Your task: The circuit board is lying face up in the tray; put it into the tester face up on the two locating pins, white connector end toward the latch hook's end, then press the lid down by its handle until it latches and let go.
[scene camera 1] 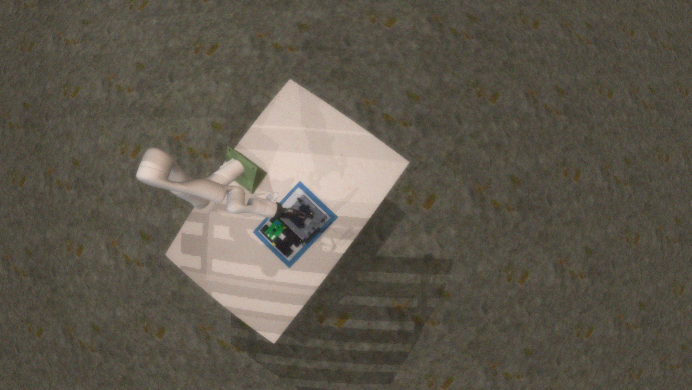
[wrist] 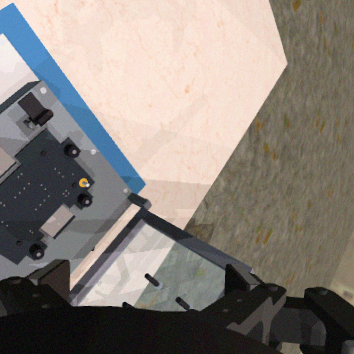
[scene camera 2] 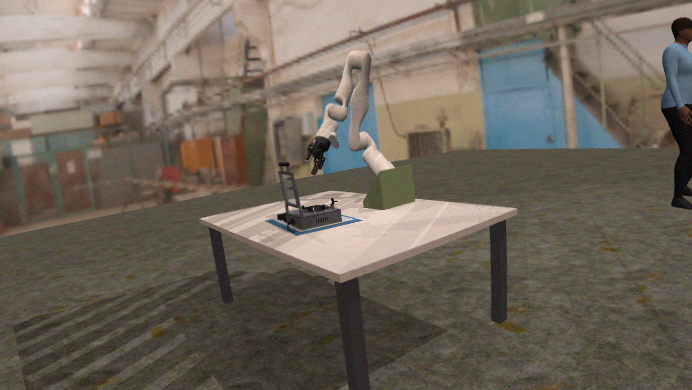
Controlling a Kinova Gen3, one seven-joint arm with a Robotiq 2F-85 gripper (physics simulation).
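Pixels of known places: gripper, fingertip midpoint: [scene camera 1: 298,216] [wrist: 147,279] [scene camera 2: 310,168]; arm's base, origin of the base link: [scene camera 1: 237,167] [scene camera 2: 390,180].
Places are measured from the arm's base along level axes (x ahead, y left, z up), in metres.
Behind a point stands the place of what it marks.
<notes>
The green circuit board [scene camera 1: 274,229] @(x 0.354, y -0.164, z -0.095 m) lies at one end of the black tray [scene camera 1: 287,244] @(x 0.464, y -0.188, z -0.100 m), beside the grey tester [scene camera 1: 320,223] @(x 0.545, y 0.031, z -0.012 m) [scene camera 2: 320,219] @(x 0.470, y 0.082, z -0.084 m) [wrist: 107,182] @(x 0.504, y 0.061, z -0.058 m). The board is outside the wrist view. The tester's dark nest [wrist: 32,187] @(x 0.432, y 0.007, z -0.049 m) holds no green board; a gold-ringed pin [wrist: 84,183] @(x 0.471, y 0.041, z -0.041 m) shows in it. The lid [scene camera 2: 288,189] @(x 0.549, y -0.012, z 0.050 m) [wrist: 185,232] @(x 0.546, y 0.058, z 0.049 m) stands raised, its black handle [scene camera 2: 284,164] @(x 0.564, y 0.009, z 0.156 m) at the top. The latch hook [scene camera 2: 333,201] @(x 0.387, y 0.068, z -0.026 m) [wrist: 37,110] @(x 0.382, y 0.063, z -0.026 m) is at the end opposite the hinge. My gripper [scene camera 2: 313,165] @(x 0.445, y 0.008, z 0.122 m) [wrist: 147,279] @(x 0.445, y 0.008, z 0.122 m) is open and empty, high above the tester. Fingertips are hard to separate in the overhead view.
A blue border [scene camera 1: 326,207] @(x 0.516, y 0.113, z -0.116 m) [scene camera 2: 355,219] @(x 0.313, y 0.107, z -0.115 m) [wrist: 115,155] @(x 0.523, y 0.106, z -0.116 m) surrounds tester and tray on the pale table [scene camera 1: 350,150] @(x 0.430, y 0.456, z -0.118 m) [scene camera 2: 400,230] @(x 0.336, y 0.413, z -0.118 m) [wrist: 165,90] @(x 0.521, y 0.240, z -0.118 m). The green arm mount [scene camera 1: 254,176] @(x 0.116, y 0.018, z 0.014 m) [scene camera 2: 395,188] @(x 0.033, y 0.064, z -0.032 m) stands behind the tester. A person [scene camera 2: 676,85] stands at the far right, away from the table.
</notes>
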